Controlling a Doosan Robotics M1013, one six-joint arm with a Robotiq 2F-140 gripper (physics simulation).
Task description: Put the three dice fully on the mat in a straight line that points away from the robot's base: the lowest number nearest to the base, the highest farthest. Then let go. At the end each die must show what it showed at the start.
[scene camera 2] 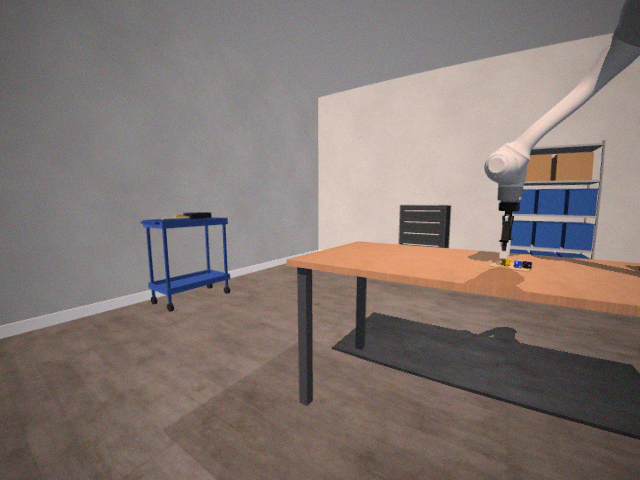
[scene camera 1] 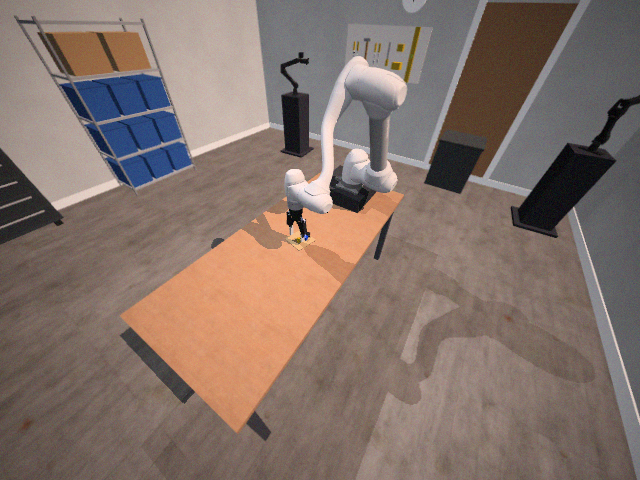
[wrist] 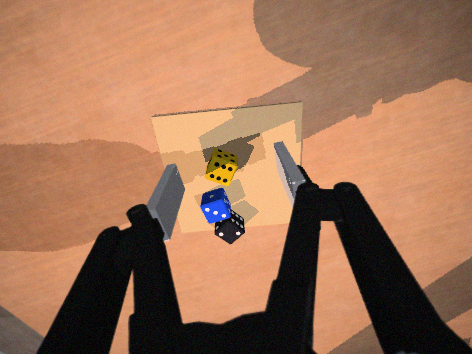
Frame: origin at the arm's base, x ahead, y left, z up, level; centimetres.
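Seen in the pictures: gripper, between the fingertips: (scene camera 2: 504,256) (scene camera 1: 297,237) (wrist: 227,167); arm's base, origin of its link: (scene camera 1: 350,185).
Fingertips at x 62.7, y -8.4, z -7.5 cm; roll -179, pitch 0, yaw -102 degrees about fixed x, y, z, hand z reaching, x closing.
Pixels of each thing's middle, then the offset from my fingertips to it. Level surfaces: height alone.
- tan square mat, middle of its body: (wrist: 233,175) (scene camera 2: 511,265) (scene camera 1: 300,239) dz -3.5, dx -2.8, dy +0.5 cm
- yellow die, middle of its body: (wrist: 221,166) (scene camera 2: 506,262) (scene camera 1: 299,240) dz -2.1, dx -0.7, dy +0.9 cm
- blue die, middle of its body: (wrist: 216,205) (scene camera 2: 517,264) (scene camera 1: 305,237) dz -2.1, dx -4.6, dy +3.4 cm
- black die, middle of its body: (wrist: 229,226) (scene camera 2: 526,264) dz -2.1, dx -7.8, dy +3.2 cm
- long wooden table, height of its surface: dz -3.7 cm
The tan square mat (scene camera 1: 300,246) (wrist: 172,131) lies on the table. The yellow die (scene camera 1: 298,240) (scene camera 2: 506,262) (wrist: 221,167) stands on it with six on top. The blue die (scene camera 1: 306,237) (scene camera 2: 518,264) (wrist: 215,206) shows three on top, closer to the base. The black die (scene camera 2: 526,265) (wrist: 230,229) shows two, beside the blue die at the mat's base-side edge; whether its whole base is on the mat cannot be told. My gripper (scene camera 1: 298,234) (scene camera 2: 504,253) (wrist: 227,167) is open low over the mat, its fingers apart on either side of the yellow and blue dice, holding nothing.
The long wooden table (scene camera 1: 232,310) (scene camera 2: 413,263) carries the robot's black base (scene camera 1: 350,196) at its far end in scene camera 1. A shelf rack with blue bins (scene camera 1: 126,95), dark pedestals (scene camera 1: 295,121) and a blue cart (scene camera 2: 186,223) stand away from the table.
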